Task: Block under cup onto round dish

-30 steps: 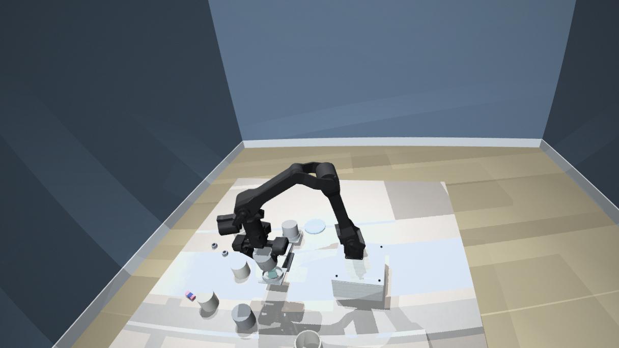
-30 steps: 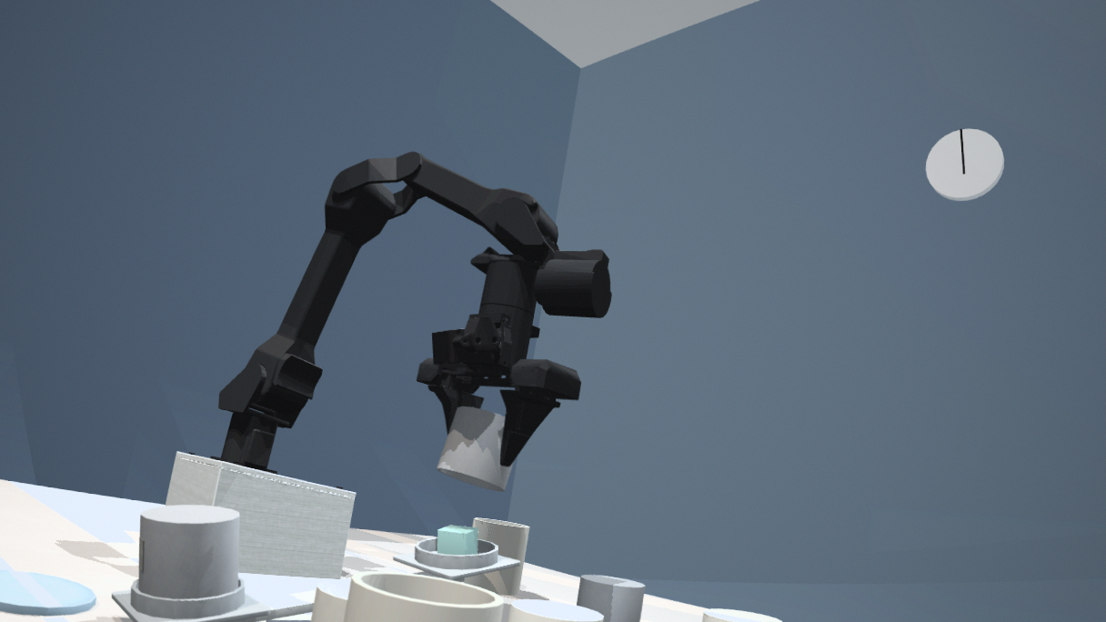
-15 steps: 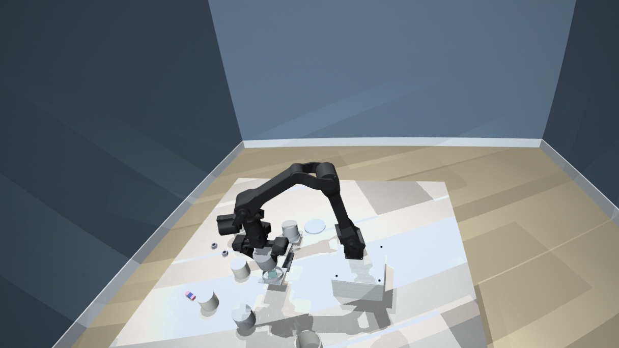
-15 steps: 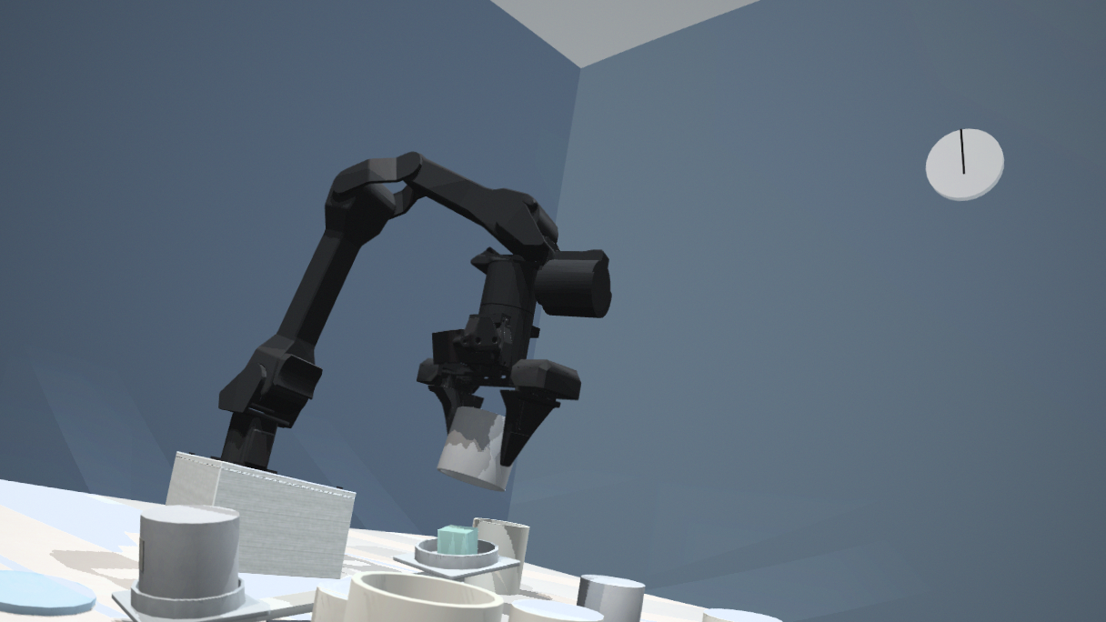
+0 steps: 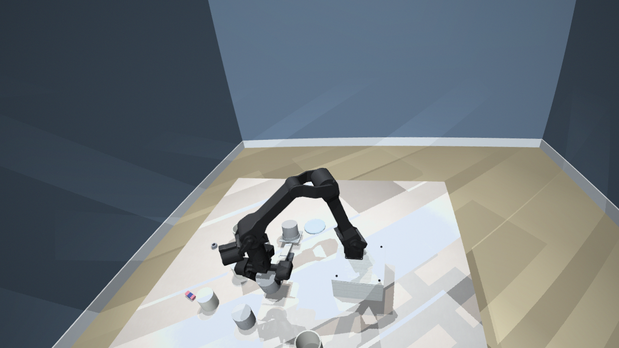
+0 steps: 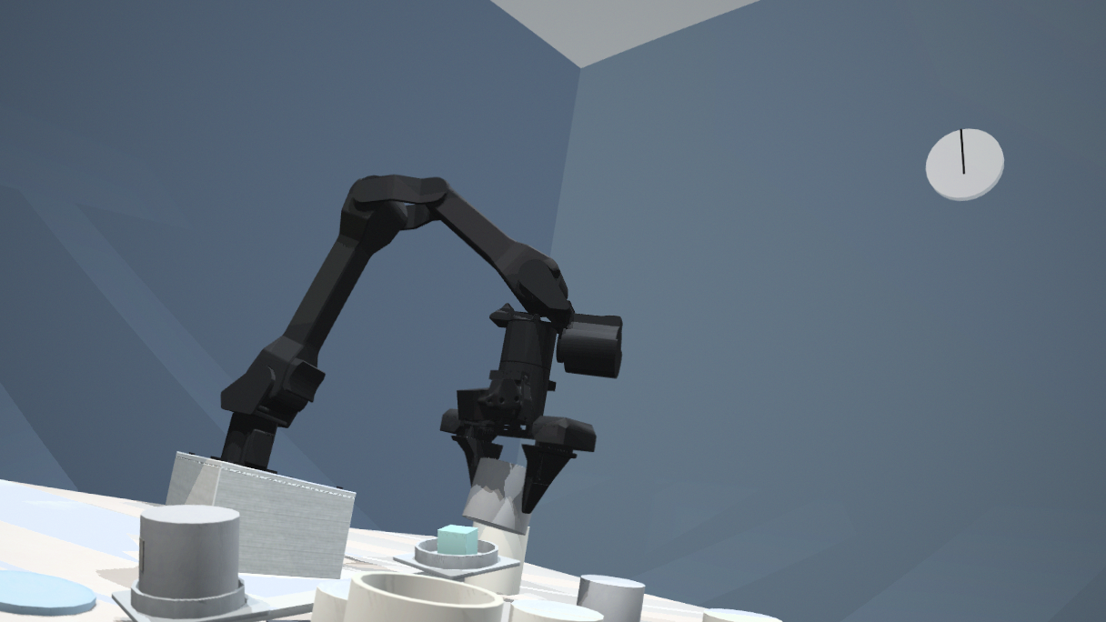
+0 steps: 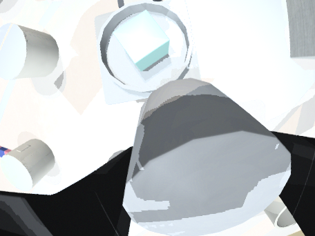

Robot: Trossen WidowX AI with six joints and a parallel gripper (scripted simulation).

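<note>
The teal block is 20 mm ahead of my gripper tip, 70 mm to the right of it and 40 mm below it. From my gripper tip the other things lie so: balance (30 mm ahead, 200 mm to the right, 90 mm below); then red-and-blue piece (370 mm ahead, 50 mm to the left, 120 mm below); then pale blue round dish (60 mm behind, 420 mm to the right, 120 mm below).
</note>
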